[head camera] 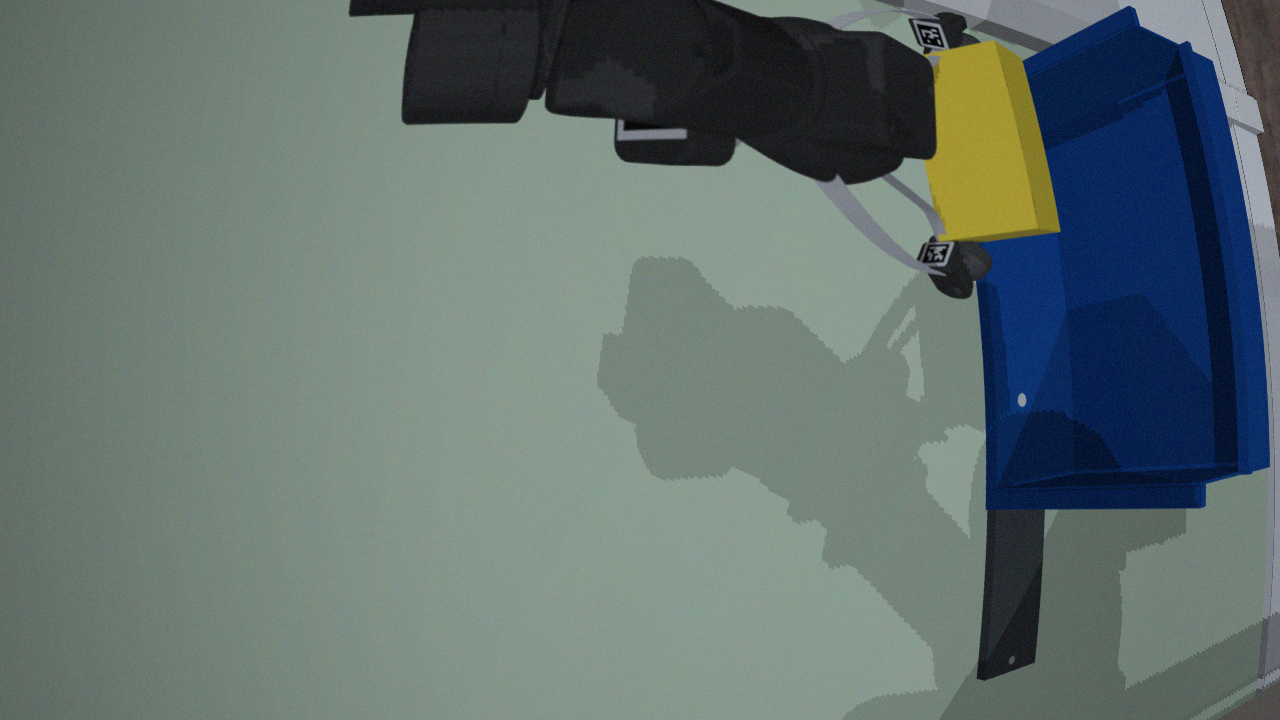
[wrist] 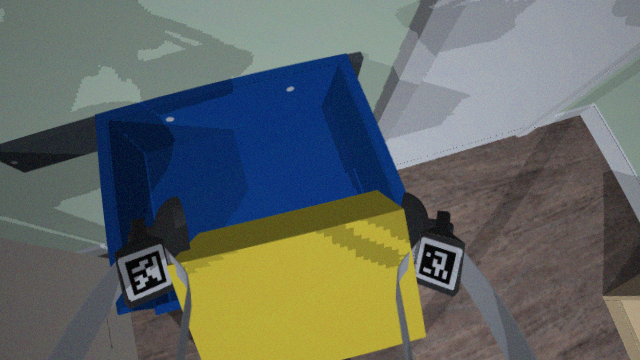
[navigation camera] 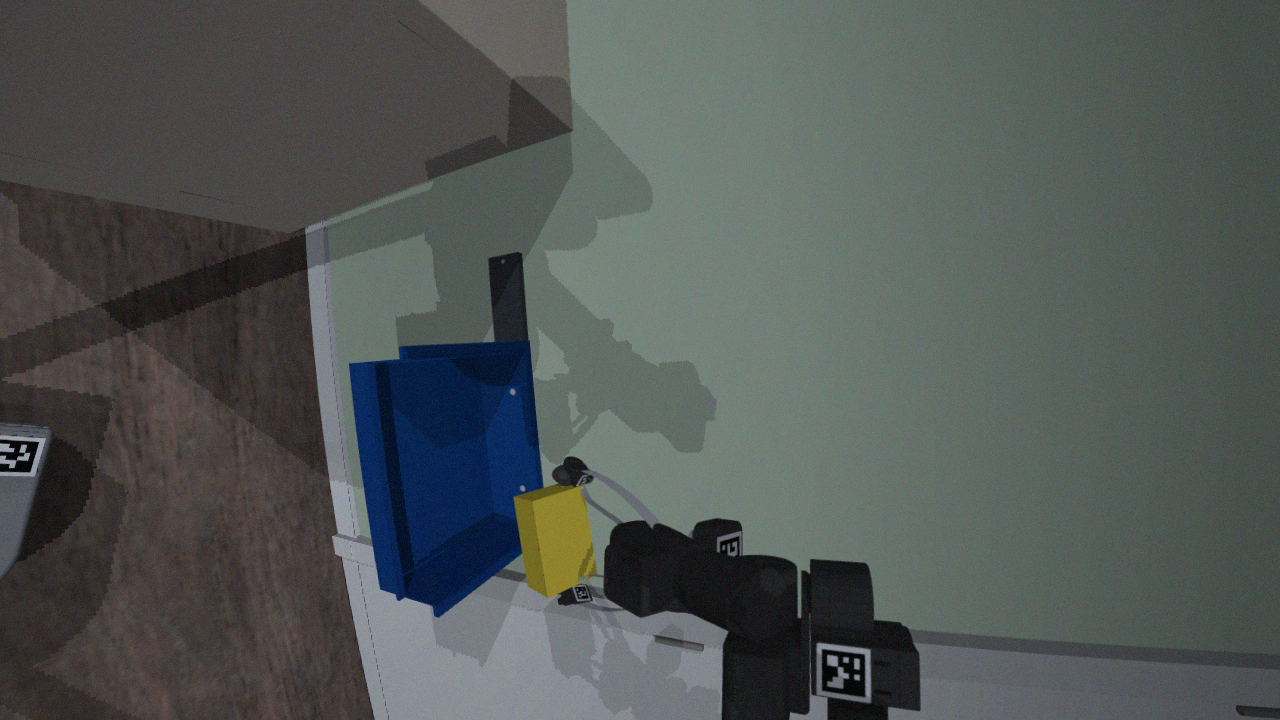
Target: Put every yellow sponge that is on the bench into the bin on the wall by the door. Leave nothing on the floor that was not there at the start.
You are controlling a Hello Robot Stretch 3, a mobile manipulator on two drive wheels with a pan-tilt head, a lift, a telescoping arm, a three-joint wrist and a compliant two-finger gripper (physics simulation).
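Places are measured from the robot's base along level axes (x back, y down, z right), in metres.
Pixels of known places: gripper, fingertip midpoint: (head camera: 968, 154) (wrist: 292, 220).
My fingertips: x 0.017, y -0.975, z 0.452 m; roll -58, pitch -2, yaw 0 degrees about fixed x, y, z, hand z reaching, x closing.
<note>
Behind a point stands the place of what it marks.
A yellow sponge (head camera: 989, 143) @[x 0.021, y -1.006, z 0.396 m] (navigation camera: 559, 541) @[x 0.023, y -1.008, z 0.400 m] (wrist: 300, 290) @[x 0.021, y -1.015, z 0.414 m] is held between the two fingertips of my gripper (head camera: 959, 147) @[x 0.017, y -0.975, z 0.452 m] (navigation camera: 571, 534) @[x 0.017, y -0.975, z 0.452 m] (wrist: 292, 220) @[x 0.017, y -0.975, z 0.452 m], which is shut on it. The blue bin (head camera: 1242, 358) @[x -0.092, y -0.676, z 0.402 m] (navigation camera: 371, 465) @[x -0.033, y -0.644, z 0.429 m] (wrist: 280, 140) @[x -0.014, y -0.623, z 0.673 m] is open-topped and fixed to the green wall. In the head and navigation views the sponge overlaps the door-side end of the bin; the exact height between them is hard to tell. In the wrist view the sponge hides part of the bin's near side. No other sponge shows inside the visible part of the bin. The bench does not show.
A dark rail (head camera: 1011, 582) @[x -0.356, y -0.716, z 0.615 m] (navigation camera: 508, 300) @[x -0.362, y -0.713, z 0.613 m] (wrist: 55, 145) @[x -0.361, y -0.719, z 0.613 m] runs along the wall behind the bin. The white door (navigation camera: 501, 685) @[x 0.484, y -0.572, z 0.878 m] (wrist: 475, 75) @[x 0.409, y -0.615, z 0.854 m] stands beside the bin. A grey-brown surface (navigation camera: 268, 107) @[x -0.516, y -0.584, z 0.192 m] juts out on the bin's other side. Wooden floor (navigation camera: 179, 358) @[x -0.216, y -0.001, z 0.345 m] (wrist: 500, 200) @[x 0.848, y -0.001, z 0.736 m] lies below.
</note>
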